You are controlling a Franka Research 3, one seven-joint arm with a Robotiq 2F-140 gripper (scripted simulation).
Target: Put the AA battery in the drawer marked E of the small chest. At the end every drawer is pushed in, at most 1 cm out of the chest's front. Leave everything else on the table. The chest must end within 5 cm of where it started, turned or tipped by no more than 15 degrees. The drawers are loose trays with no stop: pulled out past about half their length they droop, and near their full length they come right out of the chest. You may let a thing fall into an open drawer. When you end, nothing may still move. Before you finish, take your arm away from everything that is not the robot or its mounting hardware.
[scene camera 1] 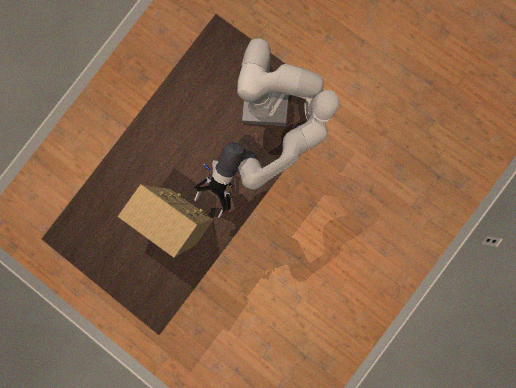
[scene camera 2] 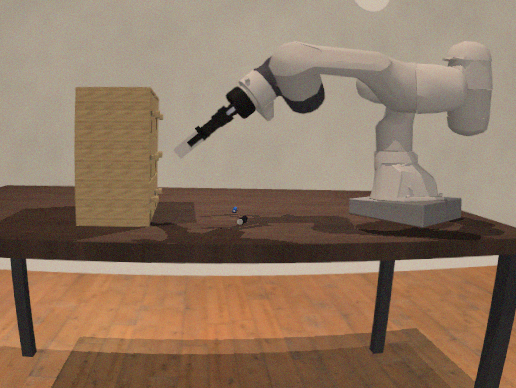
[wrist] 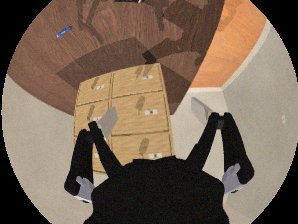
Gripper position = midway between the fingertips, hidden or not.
In view: the gripper (scene camera 2: 177,152) and a wooden chest (scene camera 2: 112,124).
The wooden chest is seen too in scene camera 1 (scene camera 1: 147,213). The gripper shows as well in the wrist view (wrist: 153,108).
